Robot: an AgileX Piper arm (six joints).
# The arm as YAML. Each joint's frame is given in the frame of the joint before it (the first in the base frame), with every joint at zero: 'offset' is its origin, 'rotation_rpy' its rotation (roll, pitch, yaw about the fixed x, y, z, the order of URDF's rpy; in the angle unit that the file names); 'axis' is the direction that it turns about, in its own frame. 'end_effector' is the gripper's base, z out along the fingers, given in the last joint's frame.
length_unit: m
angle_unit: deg
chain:
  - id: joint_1
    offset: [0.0, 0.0, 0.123]
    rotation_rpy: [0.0, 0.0, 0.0]
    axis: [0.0, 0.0, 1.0]
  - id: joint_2
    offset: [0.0, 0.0, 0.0]
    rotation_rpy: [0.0, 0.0, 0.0]
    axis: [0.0, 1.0, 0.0]
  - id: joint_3
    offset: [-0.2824, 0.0, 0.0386]
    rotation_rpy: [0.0, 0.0, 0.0]
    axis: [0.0, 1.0, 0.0]
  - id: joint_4
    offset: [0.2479, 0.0, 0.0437]
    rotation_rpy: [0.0, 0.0, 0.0]
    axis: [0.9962, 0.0, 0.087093]
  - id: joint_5
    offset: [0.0, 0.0, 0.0]
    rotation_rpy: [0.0, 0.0, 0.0]
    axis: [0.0, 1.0, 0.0]
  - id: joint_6
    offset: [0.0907, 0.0, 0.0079]
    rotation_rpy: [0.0, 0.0, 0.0]
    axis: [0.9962, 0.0, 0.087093]
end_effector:
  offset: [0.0, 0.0, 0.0]
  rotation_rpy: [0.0, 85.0, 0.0]
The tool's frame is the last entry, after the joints.
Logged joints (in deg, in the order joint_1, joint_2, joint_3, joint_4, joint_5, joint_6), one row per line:
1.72, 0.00, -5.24, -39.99, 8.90, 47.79
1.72, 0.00, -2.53, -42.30, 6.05, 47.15
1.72, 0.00, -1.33, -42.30, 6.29, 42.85
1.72, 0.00, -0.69, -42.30, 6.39, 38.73
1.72, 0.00, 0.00, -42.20, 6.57, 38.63
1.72, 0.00, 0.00, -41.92, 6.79, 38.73
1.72, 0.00, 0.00, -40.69, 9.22, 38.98
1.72, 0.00, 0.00, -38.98, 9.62, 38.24
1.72, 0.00, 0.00, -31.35, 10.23, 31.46
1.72, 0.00, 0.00, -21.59, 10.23, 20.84
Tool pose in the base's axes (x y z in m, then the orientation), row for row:
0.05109, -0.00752, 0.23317, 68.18, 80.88, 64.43
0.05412, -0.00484, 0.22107, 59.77, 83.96, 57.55
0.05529, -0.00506, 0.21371, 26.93, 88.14, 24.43
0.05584, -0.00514, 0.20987, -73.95, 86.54, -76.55
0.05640, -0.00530, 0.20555, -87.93, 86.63, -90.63
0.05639, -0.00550, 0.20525, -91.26, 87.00, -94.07
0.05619, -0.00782, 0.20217, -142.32, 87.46, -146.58
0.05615, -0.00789, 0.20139, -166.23, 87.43, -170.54
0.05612, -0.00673, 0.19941, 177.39, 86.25, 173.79
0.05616, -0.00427, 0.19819, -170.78, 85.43, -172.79
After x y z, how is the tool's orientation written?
As angles about the fixed x, y, z axes (roll, pitch, yaw), in degrees.
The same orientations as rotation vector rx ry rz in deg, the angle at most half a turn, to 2 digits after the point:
9.41, 86.13, 3.59
5.75, 86.78, 2.29
2.59, 88.31, -1.32
-0.59, 89.07, -4.66
-0.53, 89.91, -4.77
-0.15, 90.10, -4.56
2.20, 92.02, -4.53
3.00, 92.47, -3.81
3.08, 93.71, -2.62
1.08, 94.51, -2.11

